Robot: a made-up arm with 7 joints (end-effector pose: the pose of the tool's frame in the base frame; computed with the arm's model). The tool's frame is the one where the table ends.
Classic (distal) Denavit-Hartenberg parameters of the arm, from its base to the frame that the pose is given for. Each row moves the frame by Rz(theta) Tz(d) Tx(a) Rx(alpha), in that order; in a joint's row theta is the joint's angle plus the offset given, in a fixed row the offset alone. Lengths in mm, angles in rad.
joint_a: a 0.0, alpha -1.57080, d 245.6, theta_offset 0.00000
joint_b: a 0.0, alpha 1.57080, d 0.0, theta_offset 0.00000
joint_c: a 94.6, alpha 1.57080, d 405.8, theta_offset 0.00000
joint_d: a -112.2, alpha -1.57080, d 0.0, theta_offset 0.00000
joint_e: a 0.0, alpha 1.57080, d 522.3, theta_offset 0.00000
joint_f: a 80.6, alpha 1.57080, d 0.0, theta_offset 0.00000
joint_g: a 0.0, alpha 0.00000, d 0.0, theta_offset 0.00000
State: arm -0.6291 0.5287 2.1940 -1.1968 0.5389 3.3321 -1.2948
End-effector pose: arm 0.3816 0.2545 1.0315 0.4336 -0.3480 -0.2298 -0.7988
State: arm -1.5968 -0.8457 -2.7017 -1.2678 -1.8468 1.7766 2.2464
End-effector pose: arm -0.2620 0.8994 0.2761 0.2583 -0.7522 -0.1370 -0.5905
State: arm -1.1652 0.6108 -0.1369 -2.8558 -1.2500 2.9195 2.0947
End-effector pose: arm 0.1282 -0.2421 -0.0356 0.0970 0.4816 -0.8429 -0.2196
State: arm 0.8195 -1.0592 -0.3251 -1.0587 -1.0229 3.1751 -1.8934
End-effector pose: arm -0.2537 -0.3970 1.0439 0.8970 0.1230 0.0296 0.4236
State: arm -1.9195 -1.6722 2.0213 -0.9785 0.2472 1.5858 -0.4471
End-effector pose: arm 0.7261 0.5965 -0.0690 0.5115 0.7296 0.3961 -0.2217
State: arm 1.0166 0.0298 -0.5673 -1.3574 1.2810 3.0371 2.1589
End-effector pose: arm 0.5701 0.2010 0.8821 0.6973 -0.0935 0.6432 0.3023
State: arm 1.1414 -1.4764 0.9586 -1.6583 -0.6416 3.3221 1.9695
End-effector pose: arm -0.6930 -0.2374 0.6098 0.8257 -0.0635 -0.5031 -0.2470
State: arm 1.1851 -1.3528 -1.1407 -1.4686 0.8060 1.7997 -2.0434
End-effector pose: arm 0.3823 -0.7150 0.6384 0.1609 -0.2269 -0.3832 -0.8808
